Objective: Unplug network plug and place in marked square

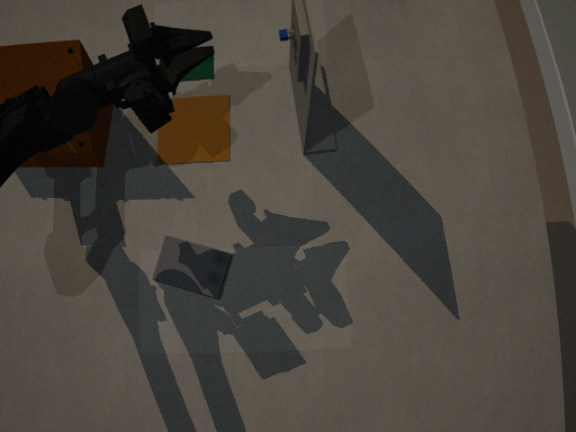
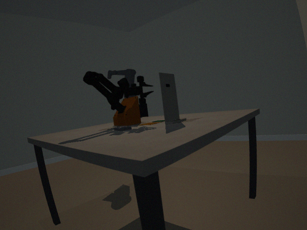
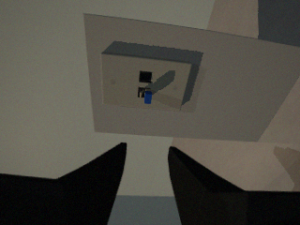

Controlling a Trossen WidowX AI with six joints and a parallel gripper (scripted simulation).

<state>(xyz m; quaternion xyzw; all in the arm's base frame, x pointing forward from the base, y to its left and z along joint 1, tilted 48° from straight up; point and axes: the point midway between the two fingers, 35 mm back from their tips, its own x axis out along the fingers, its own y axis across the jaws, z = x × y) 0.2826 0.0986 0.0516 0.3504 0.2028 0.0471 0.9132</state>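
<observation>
Now: gripper tip 100 mm short of the network plug and 10 mm to the right of it. The rest, counted from my gripper tip: orange square: 50 mm behind, 20 mm to the right, 230 mm below; then green patch: 80 mm behind, 110 mm to the left, 230 mm below; then upright panel: 120 mm ahead, 10 mm to the left, 90 mm below.
</observation>
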